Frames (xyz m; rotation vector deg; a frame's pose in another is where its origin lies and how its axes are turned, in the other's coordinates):
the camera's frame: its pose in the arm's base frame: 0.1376 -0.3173 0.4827 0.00 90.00 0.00
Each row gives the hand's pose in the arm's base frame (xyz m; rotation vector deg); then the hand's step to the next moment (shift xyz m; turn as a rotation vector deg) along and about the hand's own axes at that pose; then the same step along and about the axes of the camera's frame.
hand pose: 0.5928 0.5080 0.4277 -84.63 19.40 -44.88
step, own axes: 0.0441 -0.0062 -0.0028 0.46 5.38 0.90
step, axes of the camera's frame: -0.0169 -0.0302 0.0282 4.96 -0.10 2.31
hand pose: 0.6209 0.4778 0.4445 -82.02 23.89 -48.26
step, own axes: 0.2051 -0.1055 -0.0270 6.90 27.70 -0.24
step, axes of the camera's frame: -0.1449 -0.1584 0.0886 25.17 -7.17 11.41
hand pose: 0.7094 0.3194 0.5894 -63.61 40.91 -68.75
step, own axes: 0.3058 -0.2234 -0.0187 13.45 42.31 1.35
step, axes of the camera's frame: -0.2379 -0.2947 -0.0174 37.52 -13.26 19.73
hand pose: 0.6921 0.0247 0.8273 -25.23 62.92 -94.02
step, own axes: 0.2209 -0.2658 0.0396 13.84 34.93 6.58
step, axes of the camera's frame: -0.1885 -0.2124 -0.2009 28.84 -15.80 19.33
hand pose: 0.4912 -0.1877 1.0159 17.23 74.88 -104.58
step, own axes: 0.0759 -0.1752 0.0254 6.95 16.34 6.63
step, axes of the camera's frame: -0.0795 -0.0430 -0.1701 12.27 -10.70 9.71
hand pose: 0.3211 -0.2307 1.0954 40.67 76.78 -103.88
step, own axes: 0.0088 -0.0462 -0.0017 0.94 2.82 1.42
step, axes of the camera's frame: -0.0172 0.0069 -0.0433 1.83 -2.05 1.82
